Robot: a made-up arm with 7 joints.
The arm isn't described. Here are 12 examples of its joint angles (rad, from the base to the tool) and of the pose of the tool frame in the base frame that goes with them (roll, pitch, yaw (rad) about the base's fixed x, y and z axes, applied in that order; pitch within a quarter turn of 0, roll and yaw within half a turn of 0; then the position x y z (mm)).
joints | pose
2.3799 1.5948 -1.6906 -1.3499 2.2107 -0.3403 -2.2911 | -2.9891 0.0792 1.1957 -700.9 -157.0 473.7
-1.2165 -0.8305 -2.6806 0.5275 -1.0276 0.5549 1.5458 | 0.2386 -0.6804 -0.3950 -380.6 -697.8 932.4
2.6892 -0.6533 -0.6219 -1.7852 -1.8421 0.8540 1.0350 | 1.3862 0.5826 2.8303 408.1 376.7 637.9
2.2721 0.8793 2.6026 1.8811 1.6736 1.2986 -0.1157 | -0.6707 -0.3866 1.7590 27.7 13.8 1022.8
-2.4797 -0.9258 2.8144 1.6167 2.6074 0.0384 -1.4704 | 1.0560 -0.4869 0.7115 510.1 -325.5 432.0
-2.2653 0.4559 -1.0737 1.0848 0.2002 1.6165 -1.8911 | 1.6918 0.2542 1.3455 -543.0 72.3 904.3
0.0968 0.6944 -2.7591 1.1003 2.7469 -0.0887 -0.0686 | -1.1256 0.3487 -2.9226 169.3 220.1 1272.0
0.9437 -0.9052 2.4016 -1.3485 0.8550 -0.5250 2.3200 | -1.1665 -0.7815 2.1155 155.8 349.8 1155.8
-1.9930 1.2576 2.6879 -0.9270 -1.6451 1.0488 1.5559 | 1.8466 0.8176 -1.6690 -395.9 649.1 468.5
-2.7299 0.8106 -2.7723 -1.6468 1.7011 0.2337 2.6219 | 0.9191 -0.1540 -2.4012 -510.0 334.3 506.8
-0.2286 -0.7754 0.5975 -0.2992 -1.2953 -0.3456 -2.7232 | -2.3489 -1.1624 1.1163 -704.3 -184.4 1080.4
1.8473 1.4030 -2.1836 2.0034 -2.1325 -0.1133 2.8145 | -2.4290 -1.0215 -1.8759 343.5 -275.9 738.0
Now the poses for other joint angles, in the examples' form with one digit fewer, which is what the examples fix.
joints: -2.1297 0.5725 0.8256 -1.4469 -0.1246 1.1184 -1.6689
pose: -1.741 -0.502 0.004 -318 -125 1231
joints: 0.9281 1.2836 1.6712 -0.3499 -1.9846 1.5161 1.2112
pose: 1.368 -0.303 0.693 608 -540 689
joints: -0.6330 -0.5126 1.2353 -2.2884 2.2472 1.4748 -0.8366
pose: 1.123 0.548 1.004 -376 -10 615
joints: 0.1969 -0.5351 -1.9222 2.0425 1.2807 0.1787 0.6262
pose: 0.846 0.854 -2.790 -41 409 713
